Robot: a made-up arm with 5 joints. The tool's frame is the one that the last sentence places. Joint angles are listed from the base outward.
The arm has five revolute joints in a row. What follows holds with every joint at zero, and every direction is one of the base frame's. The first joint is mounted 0.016 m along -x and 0.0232 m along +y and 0.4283 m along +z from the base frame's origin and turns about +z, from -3.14 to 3.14 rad. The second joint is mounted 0.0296 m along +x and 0.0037 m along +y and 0.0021 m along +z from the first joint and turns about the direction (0, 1, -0.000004), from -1.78 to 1.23 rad. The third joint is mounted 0.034 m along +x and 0.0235 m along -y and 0.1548 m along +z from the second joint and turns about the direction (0, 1, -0.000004), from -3.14 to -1.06 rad. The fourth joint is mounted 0.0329 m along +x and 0.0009 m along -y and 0.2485 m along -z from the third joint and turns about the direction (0, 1, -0.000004), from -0.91 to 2.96 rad. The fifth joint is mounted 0.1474 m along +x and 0.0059 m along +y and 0.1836 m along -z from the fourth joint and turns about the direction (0, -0.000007, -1), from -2.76 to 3.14 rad. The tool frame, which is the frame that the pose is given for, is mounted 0.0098 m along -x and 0.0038 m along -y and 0.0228 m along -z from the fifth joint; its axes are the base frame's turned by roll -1.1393, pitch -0.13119 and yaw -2.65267 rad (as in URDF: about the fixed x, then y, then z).
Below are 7 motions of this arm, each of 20 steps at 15 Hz.
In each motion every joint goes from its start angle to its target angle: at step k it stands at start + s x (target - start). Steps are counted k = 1, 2, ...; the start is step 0. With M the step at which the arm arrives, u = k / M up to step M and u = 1 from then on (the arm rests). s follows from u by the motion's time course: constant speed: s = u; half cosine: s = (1 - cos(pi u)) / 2; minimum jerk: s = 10 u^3 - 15 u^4 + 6 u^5.
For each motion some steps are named. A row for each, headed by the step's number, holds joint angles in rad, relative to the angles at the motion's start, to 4 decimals.
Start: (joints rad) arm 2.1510 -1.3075 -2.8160 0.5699 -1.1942
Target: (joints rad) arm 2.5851 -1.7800 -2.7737 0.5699 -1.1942
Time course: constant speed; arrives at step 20
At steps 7, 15, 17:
7: 0.1519 -0.1654 0.0148 0.0000 0.0000
15: 0.3256 -0.3544 0.0317 0.0000 0.0000
17: 0.3690 -0.4016 0.0360 0.0000 0.0000

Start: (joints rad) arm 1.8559 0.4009 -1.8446 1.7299 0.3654
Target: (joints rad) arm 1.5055 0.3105 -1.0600 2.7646 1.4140
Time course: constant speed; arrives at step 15
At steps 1, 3, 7, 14, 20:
1: -0.0234 -0.0060 0.0523 0.0690 0.0699
3: -0.0701 -0.0181 0.1569 0.2069 0.2097
7: -0.1635 -0.0422 0.3661 0.4829 0.4893
14: -0.3270 -0.0844 0.7323 0.9657 0.9787
20: -0.3504 -0.0904 0.7846 1.0347 1.0486

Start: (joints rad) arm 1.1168 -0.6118 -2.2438 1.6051 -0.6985
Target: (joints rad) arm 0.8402 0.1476 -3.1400 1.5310 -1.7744
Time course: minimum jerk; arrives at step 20
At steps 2, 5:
2: -0.0024 0.0065 -0.0077 -0.0006 -0.0092
5: -0.0286 0.0786 -0.0928 -0.0077 -0.1114

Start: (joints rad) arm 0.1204 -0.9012 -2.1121 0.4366 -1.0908
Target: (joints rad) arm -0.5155 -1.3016 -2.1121 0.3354 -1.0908
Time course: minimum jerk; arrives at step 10
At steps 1, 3, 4, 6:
1: -0.0054 -0.0034 0.0000 -0.0009 0.0000
3: -0.1037 -0.0653 0.0000 -0.0165 0.0000
4: -0.2019 -0.1271 0.0000 -0.0321 0.0000
6: -0.4340 -0.2733 0.0000 -0.0691 0.0000

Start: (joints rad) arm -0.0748 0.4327 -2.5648 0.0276 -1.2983
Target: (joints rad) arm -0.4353 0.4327 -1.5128 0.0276 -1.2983
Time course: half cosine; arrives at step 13
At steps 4, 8, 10, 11, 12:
4: -0.0779 0.0000 0.2272 0.0000 0.0000
8: -0.2442 0.0000 0.7125 0.0000 0.0000
10: -0.3152 0.0000 0.9197 0.0000 0.0000
11: -0.3399 0.0000 0.9917 0.0000 0.0000
12: -0.3553 0.0000 1.0367 0.0000 0.0000

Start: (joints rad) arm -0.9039 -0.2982 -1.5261 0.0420 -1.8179
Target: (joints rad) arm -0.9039 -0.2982 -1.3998 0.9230 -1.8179
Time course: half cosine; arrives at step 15
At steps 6, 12, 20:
6: 0.0000 0.0000 0.0436 0.3044 0.0000
12: 0.0000 0.0000 0.1142 0.7969 0.0000
20: 0.0000 0.0000 0.1263 0.8810 0.0000

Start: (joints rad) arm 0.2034 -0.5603 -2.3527 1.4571 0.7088
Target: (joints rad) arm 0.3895 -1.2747 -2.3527 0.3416 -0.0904
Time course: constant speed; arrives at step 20
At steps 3, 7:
3: 0.0279 -0.1072 0.0000 -0.1673 -0.1199
7: 0.0651 -0.2500 0.0000 -0.3904 -0.2797

